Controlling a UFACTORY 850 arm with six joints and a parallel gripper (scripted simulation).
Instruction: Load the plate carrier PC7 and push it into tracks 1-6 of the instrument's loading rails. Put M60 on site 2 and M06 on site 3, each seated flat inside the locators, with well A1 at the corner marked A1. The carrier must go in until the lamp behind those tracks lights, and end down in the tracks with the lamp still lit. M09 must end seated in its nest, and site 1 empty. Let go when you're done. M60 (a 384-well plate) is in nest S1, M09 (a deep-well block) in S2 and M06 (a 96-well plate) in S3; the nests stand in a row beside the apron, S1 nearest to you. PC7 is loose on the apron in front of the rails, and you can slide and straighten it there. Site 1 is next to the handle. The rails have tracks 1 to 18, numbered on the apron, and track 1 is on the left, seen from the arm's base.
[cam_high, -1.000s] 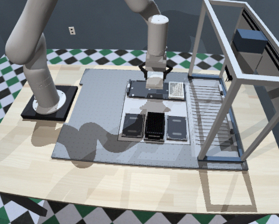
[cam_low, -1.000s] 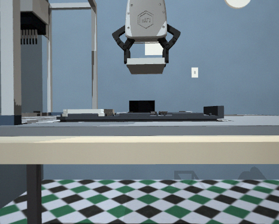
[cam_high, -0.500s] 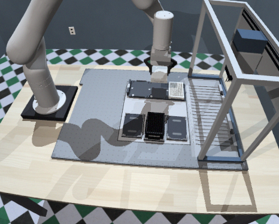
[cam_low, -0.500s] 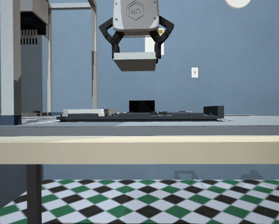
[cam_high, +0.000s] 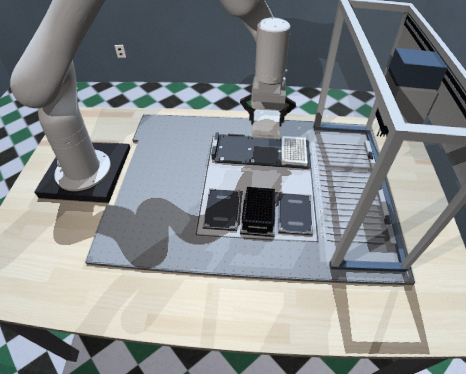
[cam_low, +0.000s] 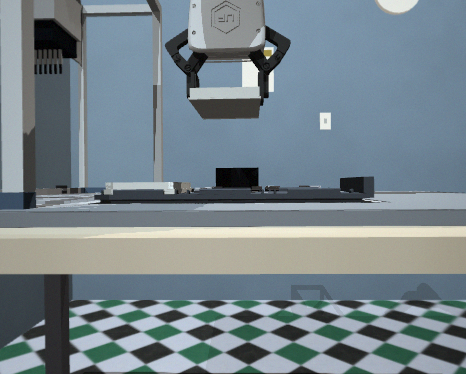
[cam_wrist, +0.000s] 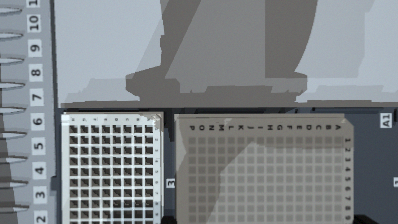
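My hand is 12 cm above the carrier PC7 and 1 cm past it. The rest, counted from my hand: nest S3 (26 cm to the right, 13 cm below, 8 cm ahead); plate (12 cm below, 10 cm ahead, 1 cm to the right); nest S1 (25 cm to the right, 13 cm below, 13 cm behind).
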